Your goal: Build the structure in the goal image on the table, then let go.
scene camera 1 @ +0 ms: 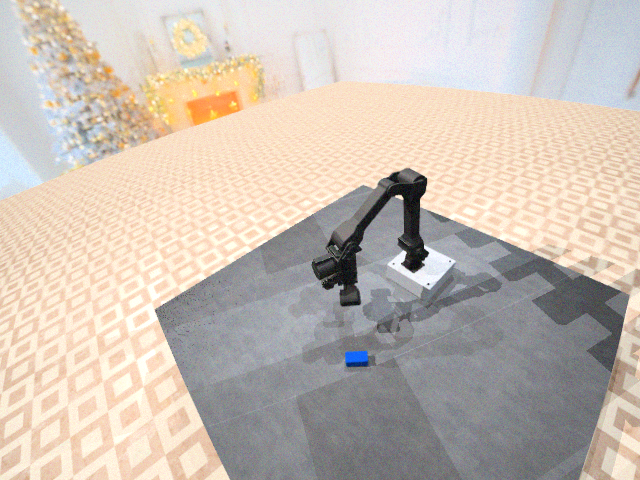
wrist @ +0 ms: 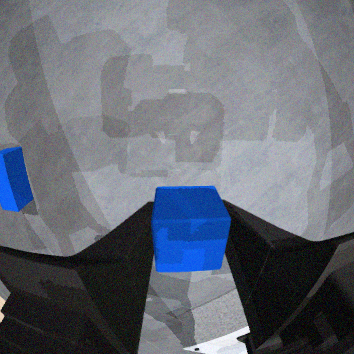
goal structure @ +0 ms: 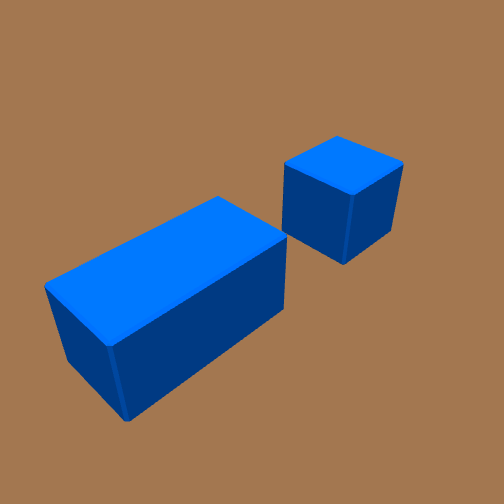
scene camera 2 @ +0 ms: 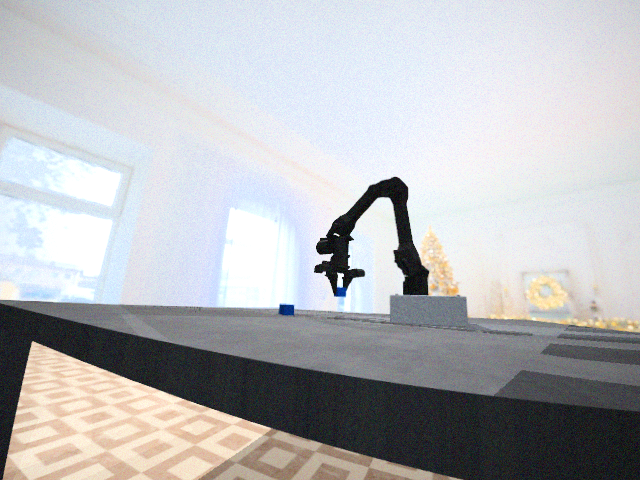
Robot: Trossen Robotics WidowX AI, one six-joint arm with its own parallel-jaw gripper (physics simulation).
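Where they show: gripper, fingertip midpoint: (wrist: pixel 185 208) (scene camera 2: pixel 339 294); arm's base, link origin: (scene camera 1: pixel 412 264) (scene camera 2: pixel 416 296).
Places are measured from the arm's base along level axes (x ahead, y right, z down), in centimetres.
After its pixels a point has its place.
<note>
My gripper (scene camera 2: pixel 340 292) @(x 27.7, y 3.3, z -0.3 cm) (wrist: pixel 185 208) @(x 27.7, y 3.3, z -0.3 cm) is shut on a blue block and points down, holding it above the table. The held blue block (scene camera 2: pixel 340 291) @(x 26.2, y 1.4, z -1.4 cm) (wrist: pixel 191 242) @(x 27.5, y 3.2, z -2.9 cm) sits between the fingertips; in scene camera 1 it does not show behind the gripper (scene camera 1: pixel 349 299) @(x 27.7, y 3.3, z -0.3 cm). A second blue block (scene camera 1: pixel 356 358) @(x 38.6, y -13.5, z 3.8 cm) (scene camera 2: pixel 286 309) @(x 36.0, y -15.7, z 5.4 cm) (wrist: pixel 15 179) @(x 37.4, y -11.6, z 5.0 cm) lies flat on the grey table top (scene camera 1: pixel 361 423) @(x 48.2, y -27.3, z 7.1 cm) (scene camera 2: pixel 232 335) @(x 8.6, y -58.7, z 7.2 cm). It is apart from the gripper, nearer the front in scene camera 1, and at the left edge of the wrist view, partly cut off.
The arm's base stands on a pale square block (scene camera 1: pixel 421 271) @(x 0.3, y -4.4, z 0.0 cm) (scene camera 2: pixel 428 310) @(x -4.8, y -10.5, z 3.7 cm) behind and to the right of the gripper. The arm's shadows fall across the table. A patterned floor (scene camera 1: pixel 77 310) (scene camera 2: pixel 129 397) lies beyond the table's edges.
</note>
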